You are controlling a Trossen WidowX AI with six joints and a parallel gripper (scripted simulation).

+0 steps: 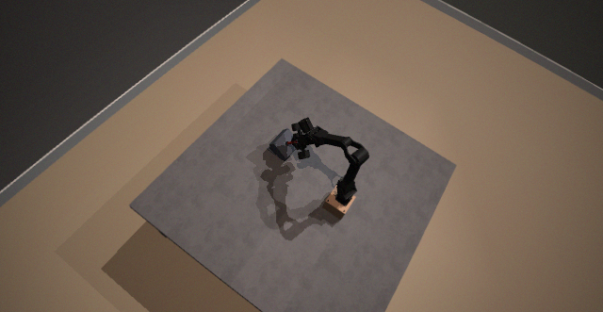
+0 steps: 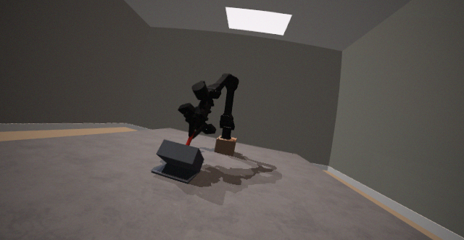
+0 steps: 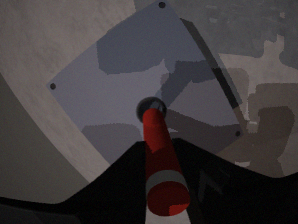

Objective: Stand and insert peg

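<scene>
My gripper tip is 7 cm above the sloped panel and 4 cm short of it. From my gripper tip the other things lie so: peg: 1 cm behind, 1 cm above.
</scene>
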